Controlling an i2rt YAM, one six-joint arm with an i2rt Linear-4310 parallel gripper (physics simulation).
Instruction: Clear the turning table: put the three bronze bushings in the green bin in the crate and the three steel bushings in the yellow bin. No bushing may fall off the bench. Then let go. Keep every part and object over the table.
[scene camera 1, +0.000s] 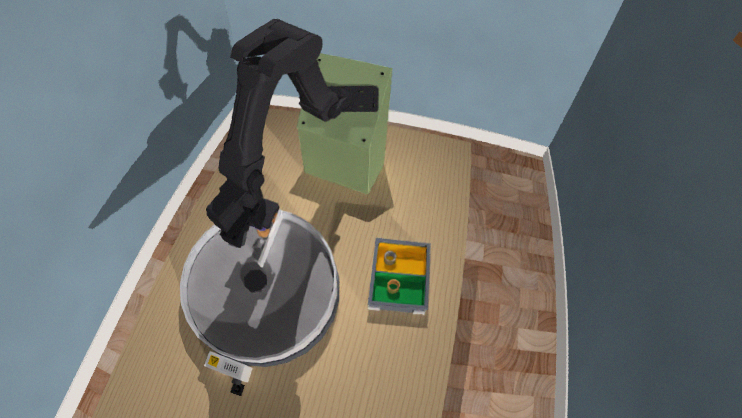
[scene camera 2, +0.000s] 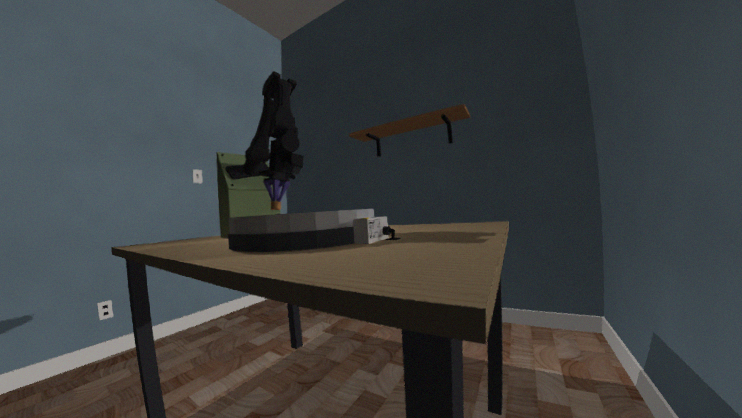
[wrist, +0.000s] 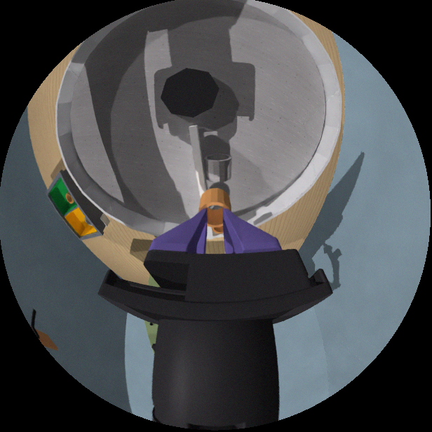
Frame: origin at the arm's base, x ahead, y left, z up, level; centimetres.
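Seen in the pictures: gripper, fingertip midpoint: (scene camera 1: 262, 227) (scene camera 2: 275, 203); arm's base at its link origin: (scene camera 1: 342, 99) (scene camera 2: 249, 171).
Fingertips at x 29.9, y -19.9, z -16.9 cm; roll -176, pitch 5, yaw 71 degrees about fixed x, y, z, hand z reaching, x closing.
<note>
Pixels of each thing's top centre, then the offset from my fingertips to it. "pt": a spot on its surface instead.
- crate at its top centre: (scene camera 1: 400, 272) dx +8.7, dy +35.3, dz -7.1 cm
- steel bushing at its top centre: (scene camera 1: 390, 255) dx +2.9, dy +33.0, dz -8.9 cm
- yellow bin at a spot on its surface: (scene camera 1: 413, 259) pt dx +2.8, dy +39.6, dz -11.5 cm
- green bin at a spot on its surface: (scene camera 1: 413, 294) pt dx +13.2, dy +38.9, dz -11.5 cm
- pale bar at a spot on its surface: (scene camera 1: 270, 244) pt dx +1.8, dy +1.2, dz -5.6 cm
- dark round hub at its top centre: (scene camera 1: 255, 280) dx +12.2, dy -1.8, dz -6.0 cm
- white box at a spot on its surface: (scene camera 2: 370, 230) pt dx +35.9, dy -11.7, dz -9.1 cm
My gripper (scene camera 1: 263, 228) (scene camera 2: 276, 200) (wrist: 214, 212) is shut on a bronze bushing (scene camera 1: 263, 233) (scene camera 2: 275, 206) (wrist: 215, 197), held between its purple fingertips above the back part of the turning table (scene camera 1: 218, 311) (scene camera 2: 306, 222) (wrist: 295, 100). A steel bushing (wrist: 218, 168) stands on the table just beyond it in the wrist view. Another bronze piece (wrist: 218, 229) shows between the fingers; most of it is hidden. In the crate (scene camera 1: 427, 280), a steel bushing (scene camera 1: 389, 258) lies in the yellow bin (scene camera 1: 413, 259) and a bronze bushing (scene camera 1: 393, 286) in the green bin (scene camera 1: 413, 294).
A pale bar (scene camera 1: 270, 244) (wrist: 195, 150) runs inward from the rim beside the bushings. A dark round hub (scene camera 1: 254, 280) (wrist: 190, 93) is at the turning table's middle. A white box (scene camera 1: 228, 367) (scene camera 2: 370, 230) sits at its front rim. The green arm pedestal (scene camera 1: 337, 155) stands behind.
</note>
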